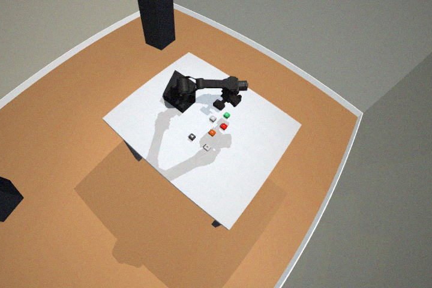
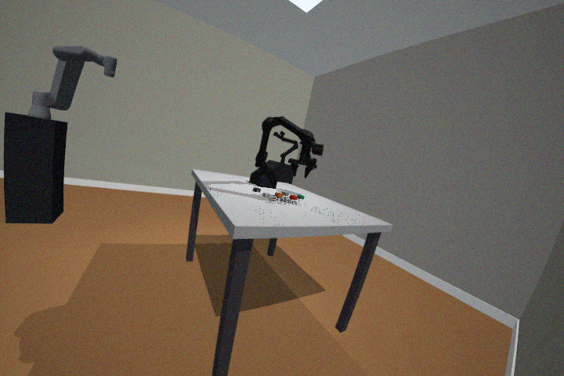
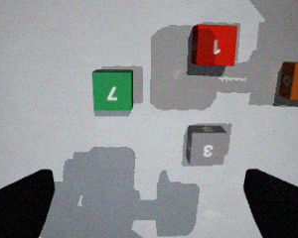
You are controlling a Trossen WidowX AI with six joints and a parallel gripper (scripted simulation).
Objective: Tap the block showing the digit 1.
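My gripper tip is now 50 mm short of the red block, 60 mm to the left of it and 120 mm above it. From my gripper tip the other things lie so: grey block (40 mm behind, 50 mm to the right, 120 mm below); then orange block (10 mm ahead, 140 mm to the right, 120 mm below); then green block (20 mm ahead, 30 mm to the left, 120 mm below).
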